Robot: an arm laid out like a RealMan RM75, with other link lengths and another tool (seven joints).
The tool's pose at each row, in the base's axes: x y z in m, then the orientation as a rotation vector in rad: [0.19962 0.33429 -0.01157 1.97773 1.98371 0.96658]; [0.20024 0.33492 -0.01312 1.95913 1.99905 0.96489]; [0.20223 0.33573 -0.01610 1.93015 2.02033 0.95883]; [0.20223 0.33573 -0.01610 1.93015 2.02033 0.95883]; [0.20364 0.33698 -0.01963 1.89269 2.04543 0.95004]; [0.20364 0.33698 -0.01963 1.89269 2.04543 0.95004]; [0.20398 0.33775 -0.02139 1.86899 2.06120 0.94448]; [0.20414 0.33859 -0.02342 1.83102 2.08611 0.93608]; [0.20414 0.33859 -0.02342 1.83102 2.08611 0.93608]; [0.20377 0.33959 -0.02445 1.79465 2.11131 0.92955]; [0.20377 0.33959 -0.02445 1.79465 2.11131 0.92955]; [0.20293 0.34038 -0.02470 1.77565 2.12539 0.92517]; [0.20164 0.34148 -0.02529 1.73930 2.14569 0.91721]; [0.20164 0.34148 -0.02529 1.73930 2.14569 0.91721]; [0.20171 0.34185 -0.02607 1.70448 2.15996 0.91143]
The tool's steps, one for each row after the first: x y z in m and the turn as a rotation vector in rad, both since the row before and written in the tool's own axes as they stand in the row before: [0.00005 -0.00040 0.00174 0.00137 0.00259 -0.01610]; [-0.00038 -0.00007 0.00365 0.00156 0.00078 -0.02497]; [0.00000 0.00000 0.00000 0.00000 0.00000 0.00000]; [-0.00004 -0.00089 0.00390 0.00115 -0.00039 -0.03182]; [0.00000 0.00000 0.00000 0.00000 0.00000 0.00000]; [0.00019 -0.00074 0.00179 0.00089 -0.00005 -0.02009]; [0.00023 -0.00104 0.00193 0.00143 0.00045 -0.03197]; [0.00000 0.00000 0.00000 0.00000 0.00000 0.00000]; [0.00077 -0.00087 0.00092 0.00218 0.00259 -0.03058]; [0.00000 0.00000 0.00000 0.00000 0.00000 0.00000]; [0.00088 -0.00078 -0.00001 0.00217 0.00145 -0.01628]; [0.00122 -0.00131 0.00012 0.00018 -0.00037 -0.02973]; [0.00000 0.00000 0.00000 0.00000 0.00000 0.00000]; [0.00017 -0.00037 0.00076 -0.00333 -0.00183 -0.02717]
